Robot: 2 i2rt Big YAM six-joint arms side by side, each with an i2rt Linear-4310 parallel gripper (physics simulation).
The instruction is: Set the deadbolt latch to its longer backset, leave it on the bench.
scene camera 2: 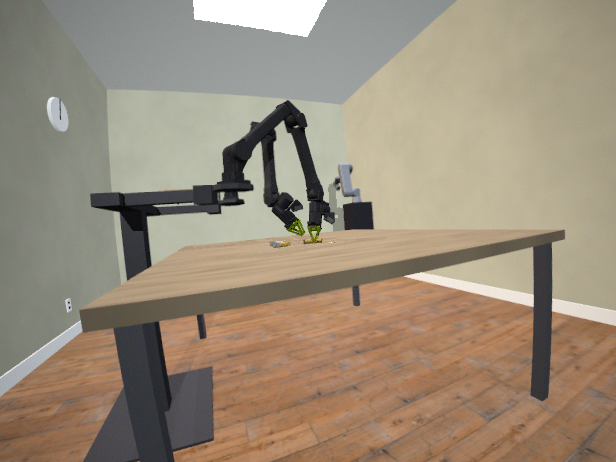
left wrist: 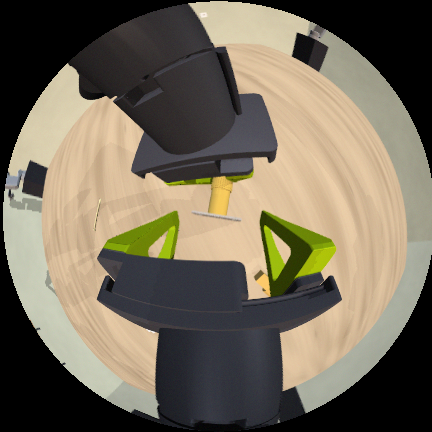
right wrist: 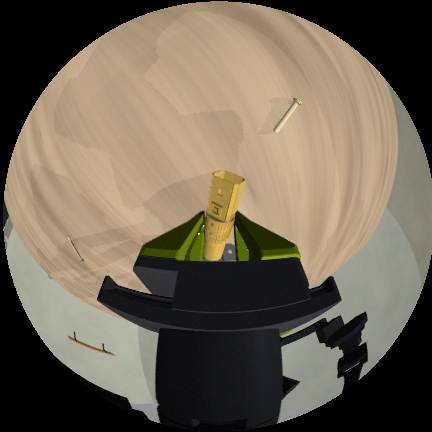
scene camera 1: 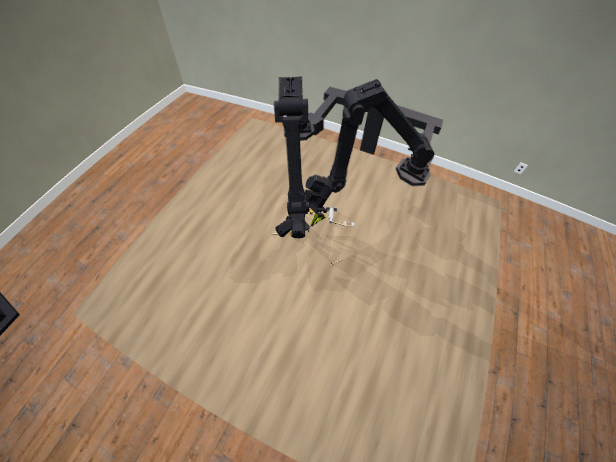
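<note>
The brass deadbolt latch (scene camera 2: 313, 241) (left wrist: 220, 197) (right wrist: 223, 197) lies low at the bench, with slots and marks on its barrel. Its flat grey faceplate (left wrist: 216, 216) (right wrist: 230, 251) faces my left gripper. My right gripper (scene camera 2: 314, 240) (right wrist: 218, 216) is shut on the latch barrel; its arm mostly hides the latch in scene camera 1. My left gripper (scene camera 1: 313, 224) (scene camera 2: 302, 234) (left wrist: 218, 215) is open, a fingertip on each side of the faceplate's ends, with gaps showing. Contact is not visible. I cannot tell which backset the latch is set to.
The wooden bench (scene camera 1: 280, 340) (scene camera 2: 350, 255) carries a white part (scene camera 1: 331, 215) beside a pale ring (scene camera 1: 349, 224). A gold block (left wrist: 262, 282) lies near my left fingers. One screw (scene camera 1: 274, 234) (right wrist: 287, 116) lies beyond the latch, another (scene camera 1: 337, 262) (left wrist: 97, 215) off to the side.
</note>
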